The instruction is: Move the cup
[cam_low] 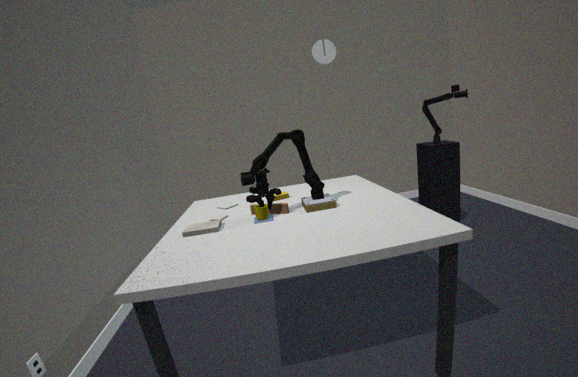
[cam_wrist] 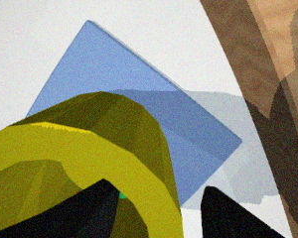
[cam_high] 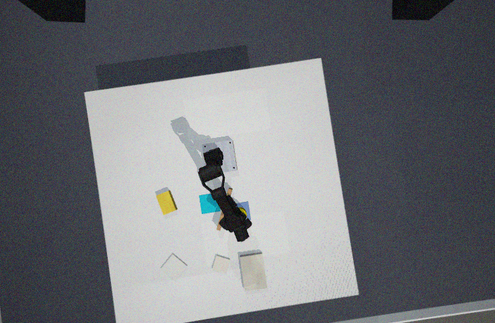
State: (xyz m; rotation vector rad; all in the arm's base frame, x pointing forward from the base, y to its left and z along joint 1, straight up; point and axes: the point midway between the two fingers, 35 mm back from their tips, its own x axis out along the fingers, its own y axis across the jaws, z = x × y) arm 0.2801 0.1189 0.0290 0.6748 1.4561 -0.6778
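Now: the blue pad 50 mm below my gripper tip, 20 mm to the left of it and 20 mm ahead of it. The rest, counted from my gripper tip: green marble 20 mm to the left, 20 mm below; yellow cup 20 mm to the left, 20 mm ahead; wooden bar 60 mm to the right, 20 mm below.
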